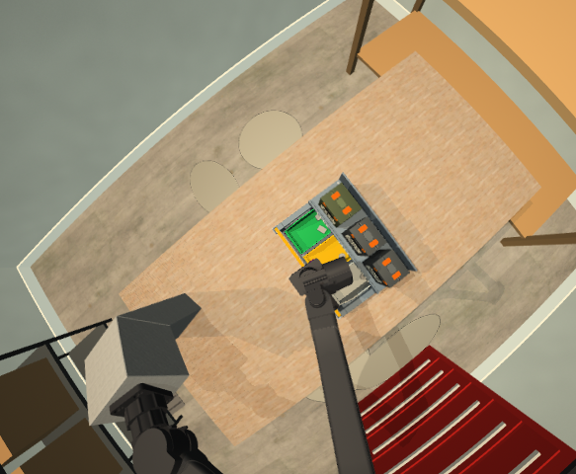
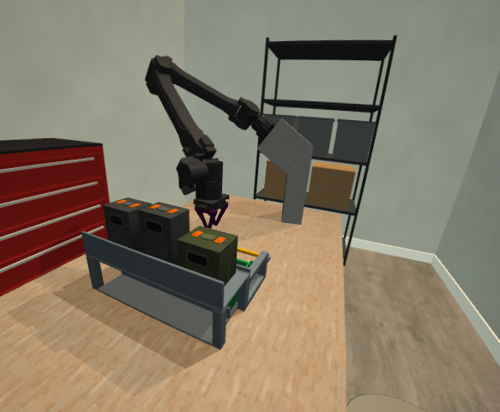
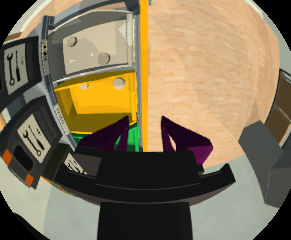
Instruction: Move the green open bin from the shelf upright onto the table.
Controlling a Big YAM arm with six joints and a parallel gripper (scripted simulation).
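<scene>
My hand is 60 mm above the thin yellow bar. Also, from my hand: green open bin (110 mm ahead, 110 mm to the left, 70 mm below); yellow bin (100 mm ahead, 70 mm below); pale grey bin (100 mm ahead, 110 mm to the right, 70 mm below).
</scene>
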